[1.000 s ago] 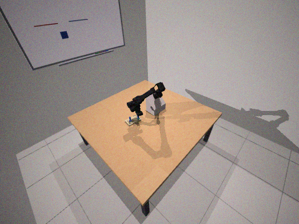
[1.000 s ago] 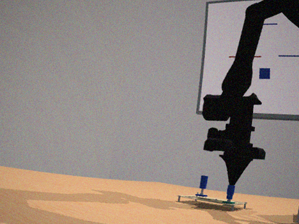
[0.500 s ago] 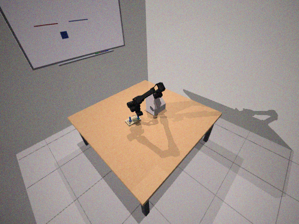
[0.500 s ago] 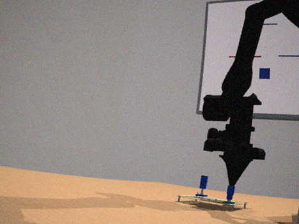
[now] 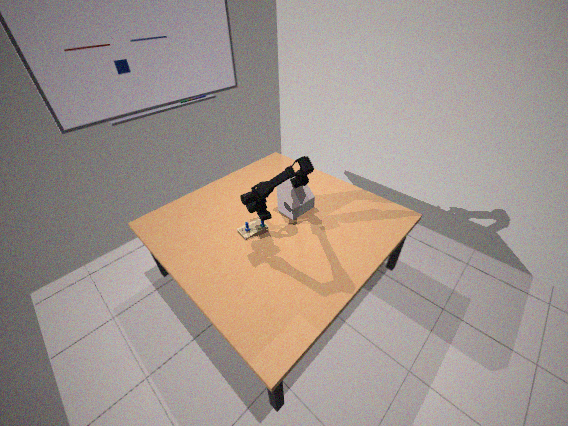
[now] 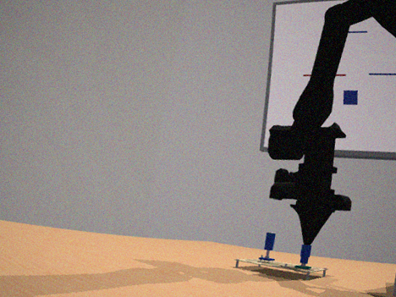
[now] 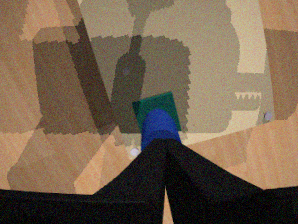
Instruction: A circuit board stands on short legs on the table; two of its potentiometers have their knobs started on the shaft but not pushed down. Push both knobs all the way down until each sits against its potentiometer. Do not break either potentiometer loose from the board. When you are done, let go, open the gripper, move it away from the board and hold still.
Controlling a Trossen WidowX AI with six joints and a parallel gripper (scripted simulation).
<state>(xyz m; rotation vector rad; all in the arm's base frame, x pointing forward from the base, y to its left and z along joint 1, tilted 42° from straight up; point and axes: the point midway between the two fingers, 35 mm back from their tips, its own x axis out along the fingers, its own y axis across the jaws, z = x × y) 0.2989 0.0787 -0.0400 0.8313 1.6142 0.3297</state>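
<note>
Right now the green potentiometer is 3 cm below my gripper tip.
</note>
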